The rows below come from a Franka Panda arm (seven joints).
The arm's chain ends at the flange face. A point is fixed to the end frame.
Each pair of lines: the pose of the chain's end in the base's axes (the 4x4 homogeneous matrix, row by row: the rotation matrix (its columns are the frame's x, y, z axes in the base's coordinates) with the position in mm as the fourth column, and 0 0 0 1 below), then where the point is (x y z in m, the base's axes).
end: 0.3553 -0.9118 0.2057 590.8; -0.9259 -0.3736 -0.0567 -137.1; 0.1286 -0.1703 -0.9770 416.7; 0 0 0 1
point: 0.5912 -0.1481 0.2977
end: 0.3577 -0.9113 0.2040 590.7; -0.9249 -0.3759 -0.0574 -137.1; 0.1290 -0.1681 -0.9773 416.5; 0 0 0 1
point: 0.5909 -0.1482 0.2975
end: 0.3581 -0.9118 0.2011 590.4; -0.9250 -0.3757 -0.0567 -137.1; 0.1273 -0.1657 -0.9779 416.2; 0 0 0 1
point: 0.5903 -0.1481 0.2972
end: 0.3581 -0.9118 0.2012 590.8; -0.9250 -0.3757 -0.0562 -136.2; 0.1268 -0.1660 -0.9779 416.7; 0 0 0 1
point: 0.5907 -0.1472 0.2977
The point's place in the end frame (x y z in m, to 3 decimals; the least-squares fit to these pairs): -0.005 0.024 0.117
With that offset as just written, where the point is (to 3 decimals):
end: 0.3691 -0.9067 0.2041 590.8; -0.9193 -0.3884 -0.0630 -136.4; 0.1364 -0.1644 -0.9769 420.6; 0 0 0 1
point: 0.591 -0.148 0.302
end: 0.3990 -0.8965 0.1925 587.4; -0.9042 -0.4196 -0.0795 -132.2; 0.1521 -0.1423 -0.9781 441.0; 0 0 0 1
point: 0.586 -0.147 0.322
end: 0.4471 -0.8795 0.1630 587.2; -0.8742 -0.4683 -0.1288 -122.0; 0.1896 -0.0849 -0.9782 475.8; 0 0 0 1
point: 0.583 -0.144 0.358
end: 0.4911 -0.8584 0.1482 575.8; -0.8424 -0.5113 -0.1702 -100.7; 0.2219 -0.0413 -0.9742 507.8; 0 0 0 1
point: 0.570 -0.129 0.392
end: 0.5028 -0.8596 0.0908 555.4; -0.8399 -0.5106 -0.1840 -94.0; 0.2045 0.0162 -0.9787 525.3; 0 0 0 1
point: 0.543 -0.124 0.410
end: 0.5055 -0.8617 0.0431 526.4; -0.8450 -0.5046 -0.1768 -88.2; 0.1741 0.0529 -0.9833 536.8; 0 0 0 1
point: 0.508 -0.117 0.422
